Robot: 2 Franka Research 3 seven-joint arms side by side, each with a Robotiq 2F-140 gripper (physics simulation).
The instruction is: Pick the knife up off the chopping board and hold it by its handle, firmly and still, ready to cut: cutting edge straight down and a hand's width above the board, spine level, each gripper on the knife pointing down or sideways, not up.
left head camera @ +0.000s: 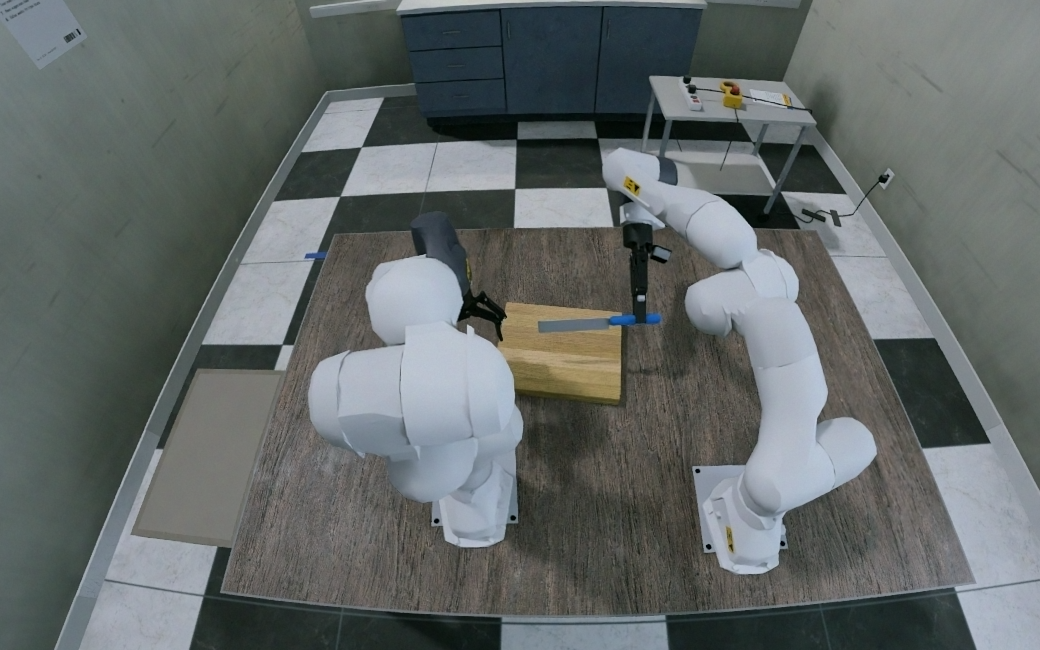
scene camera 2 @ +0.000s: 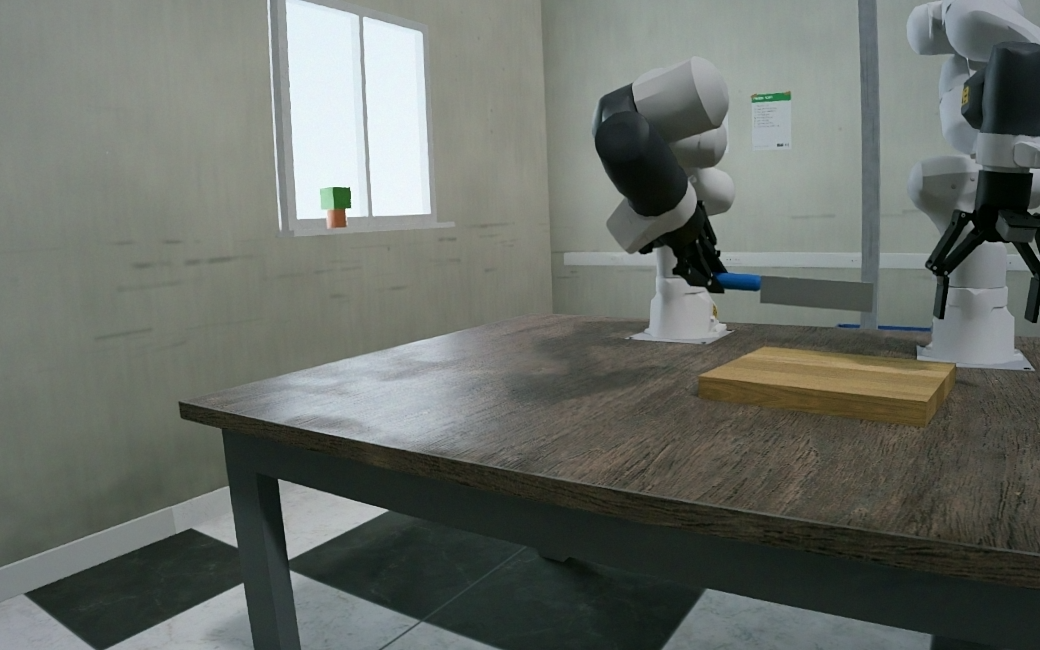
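Note:
The knife, with a grey blade and a blue handle, is held in the air above the chopping board. My right gripper is shut on the blue handle and points down and a little sideways. In scene camera 2 the blade's broad side faces the view and the knife lies nearly level, tipped slightly down toward the blade's tip. My left gripper is open and empty, near the board's left edge in the left head camera.
Both arms are mounted on the brown wooden table. In the left head camera a small side table with a power strip stands at the back right, and a blue-grey cabinet stands against the back wall.

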